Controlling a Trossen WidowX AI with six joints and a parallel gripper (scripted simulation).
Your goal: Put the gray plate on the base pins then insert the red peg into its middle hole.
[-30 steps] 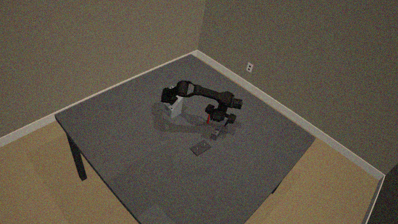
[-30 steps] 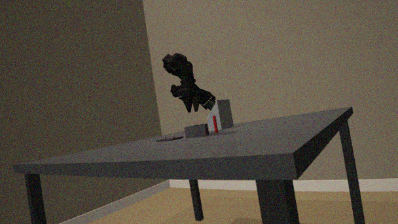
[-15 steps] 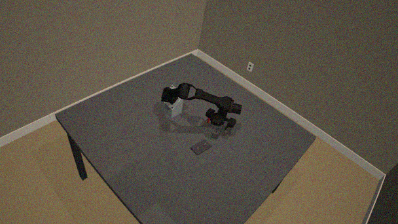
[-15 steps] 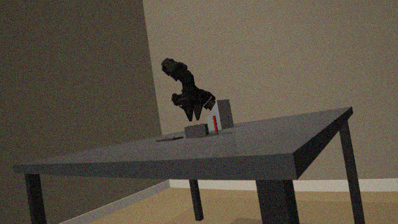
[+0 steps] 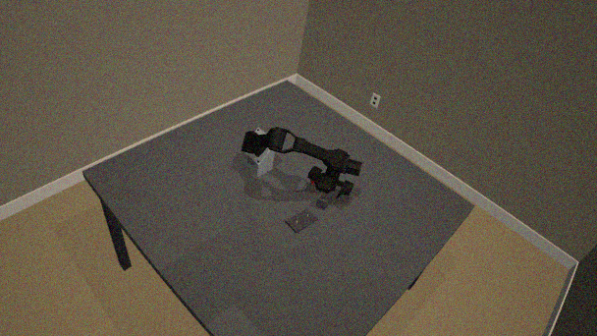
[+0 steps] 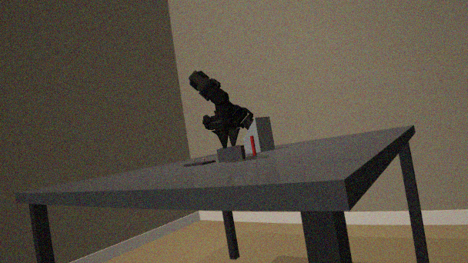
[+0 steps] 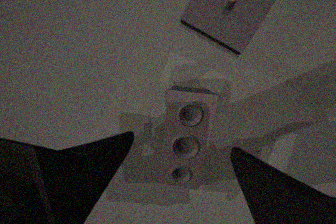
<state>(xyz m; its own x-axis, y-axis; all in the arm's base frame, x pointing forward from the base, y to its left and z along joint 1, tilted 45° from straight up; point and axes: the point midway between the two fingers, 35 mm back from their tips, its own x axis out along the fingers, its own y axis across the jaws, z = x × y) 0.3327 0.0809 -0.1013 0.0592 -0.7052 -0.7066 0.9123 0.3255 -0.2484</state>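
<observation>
The gray plate lies 10 mm below my gripper tip. From my gripper tip the other things lie so: red peg: 110 mm behind, 20 mm to the left, 10 mm below; flat base: 30 mm ahead, 160 mm to the right, 40 mm below.
</observation>
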